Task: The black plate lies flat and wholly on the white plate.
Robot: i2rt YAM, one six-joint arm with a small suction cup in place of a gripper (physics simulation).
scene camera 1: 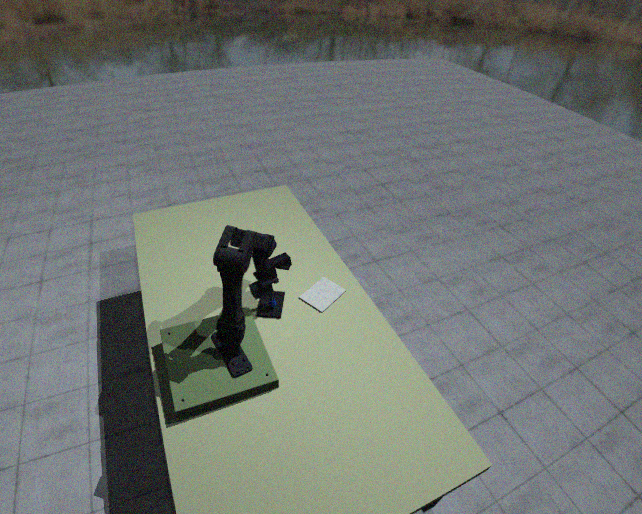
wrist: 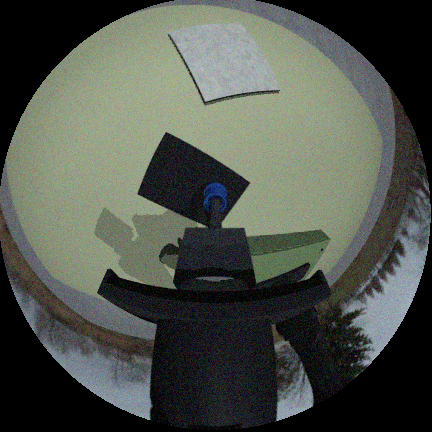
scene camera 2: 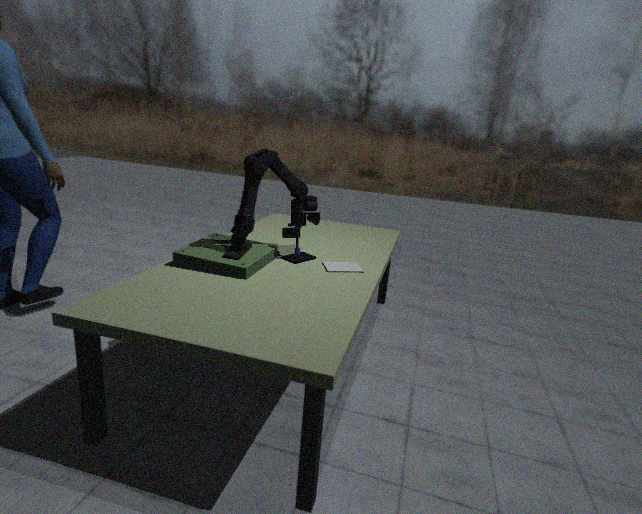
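Pixels of known places: hand, tool point: (scene camera 1: 272, 304) (wrist: 214, 192) (scene camera 2: 297, 253); arm's base, link origin: (scene camera 1: 231, 352) (wrist: 277, 281) (scene camera 2: 238, 251).
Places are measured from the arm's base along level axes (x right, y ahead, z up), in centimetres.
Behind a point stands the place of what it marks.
The black plate (scene camera 1: 266, 312) @[x -13.9, y 20.4, z -4.7 cm] (scene camera 2: 305, 258) @[x -15.6, y 27.8, z -4.7 cm] (wrist: 172, 172) @[x -20.0, y 26.7, z -4.7 cm] appears to lie flat on the table, in front of the green base and apart from the white plate. The white plate (scene camera 1: 322, 294) @[x -11.3, y 45.4, z -5.2 cm] (scene camera 2: 342, 266) @[x -11.5, y 45.8, z -5.2 cm] (wrist: 222, 60) @[x -12.2, y 43.6, z -5.2 cm] lies flat nearer the table's far long edge, with its top bare. My blue suction cup (scene camera 1: 273, 303) (scene camera 2: 297, 251) (wrist: 215, 195) points down over the black plate, off its middle in the wrist view. The cup is very close to the plate's surface; any thin gap is too small to make out. I see no sign that it bears the plate.
The green base (scene camera 1: 262, 359) @[x 7.8, y 7.9, z -0.5 cm] (scene camera 2: 214, 263) @[x 15.0, y -5.0, z -1.3 cm] (wrist: 290, 257) @[x 0.6, y 9.0, z -0.4 cm] stands on the table (scene camera 1: 321, 417) @[x 33.9, y 15.2, z -5.7 cm] (scene camera 2: 251, 321) @[x 51.8, y 21.5, z -5.8 cm] (wrist: 90, 125) @[x -33.2, y 37.5, z -5.8 cm] behind the black plate. The arm's shadow falls beside the base. A person in blue (scene camera 2: 26, 176) stands at the left, beyond the table.
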